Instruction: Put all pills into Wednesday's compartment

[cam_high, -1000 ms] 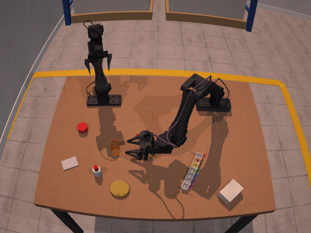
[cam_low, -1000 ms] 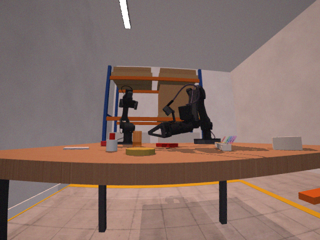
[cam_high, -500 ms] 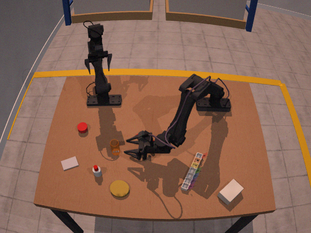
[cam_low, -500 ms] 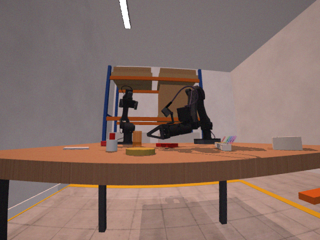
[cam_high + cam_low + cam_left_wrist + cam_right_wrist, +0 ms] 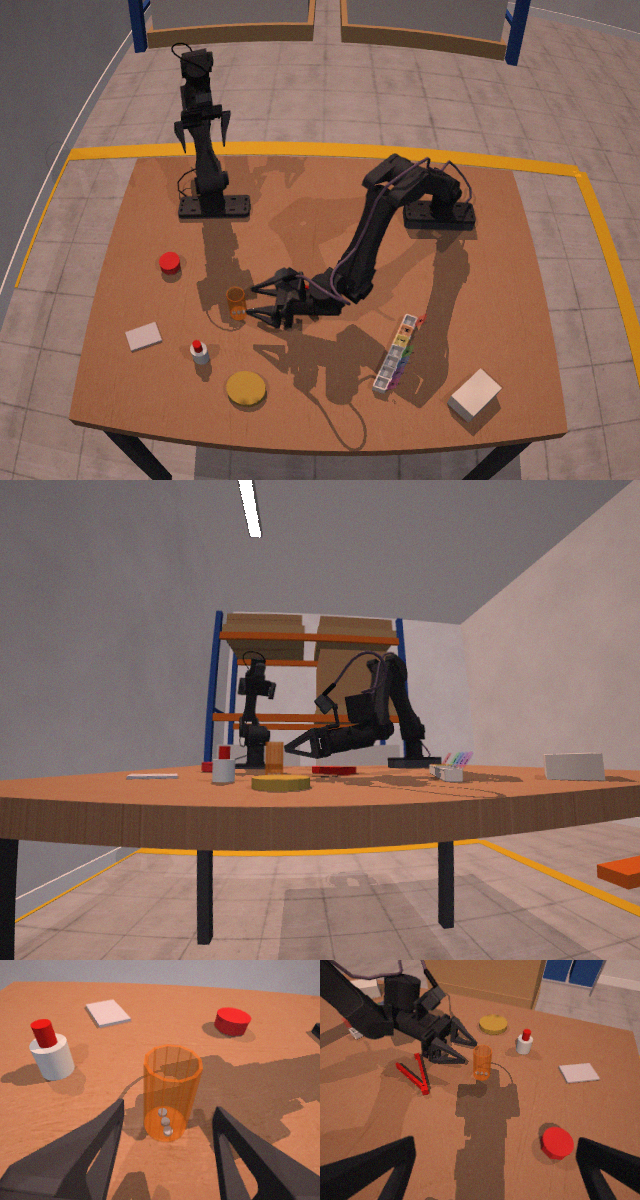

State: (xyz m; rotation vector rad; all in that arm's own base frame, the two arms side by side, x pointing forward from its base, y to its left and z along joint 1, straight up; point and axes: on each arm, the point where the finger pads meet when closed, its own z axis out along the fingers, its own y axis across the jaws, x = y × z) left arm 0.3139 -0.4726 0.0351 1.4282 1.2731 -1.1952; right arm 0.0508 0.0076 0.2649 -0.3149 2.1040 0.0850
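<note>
Now: the orange vial 4 cm to the right of my left hand and 4 cm below it. Round my left hand: red puck: 23 cm to the right, 13 cm behind, 5 cm below; yellow disc: 20 cm ahead, 5 cm below; red-capped bottle: 13 cm ahead, 11 cm to the right, 3 cm below.
</note>
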